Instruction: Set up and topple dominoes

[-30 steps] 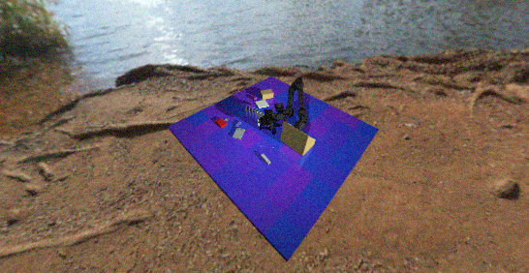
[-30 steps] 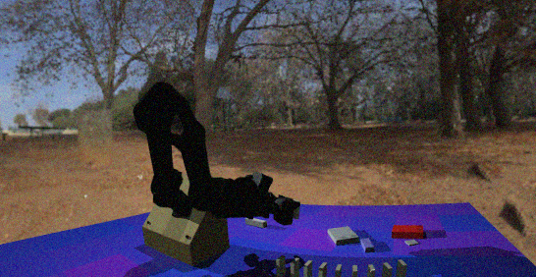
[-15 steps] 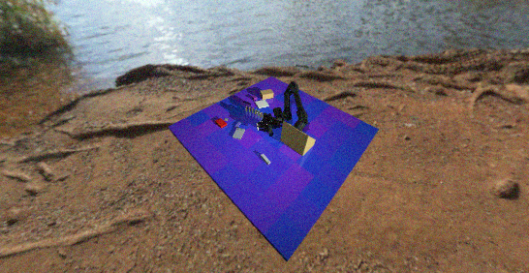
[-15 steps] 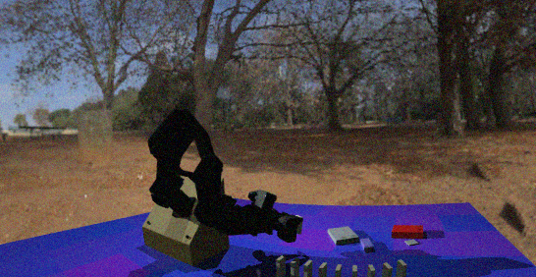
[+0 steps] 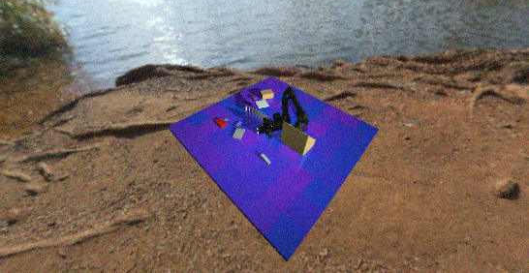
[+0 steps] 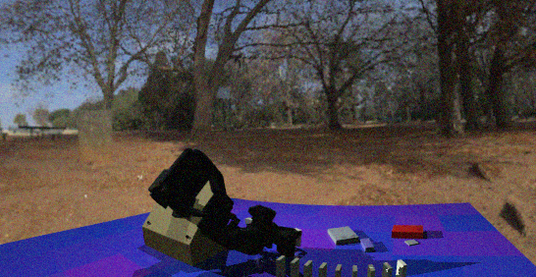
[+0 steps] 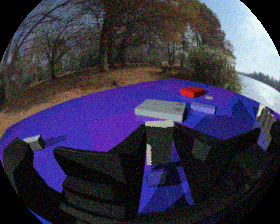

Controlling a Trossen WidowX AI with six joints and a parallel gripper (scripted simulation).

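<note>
Right now my gripper tip is 110 mm short of the flat grey block, 90 mm to the right of it and 40 mm above it. The rest, counted from my gripper tip: white plate: 350 mm to the right, 220 mm ahead, 50 mm below; then red block: 320 mm ahead, 100 mm to the left, 40 mm below; then purple piece: 190 mm ahead, 40 mm below, 20 mm to the left.
</note>
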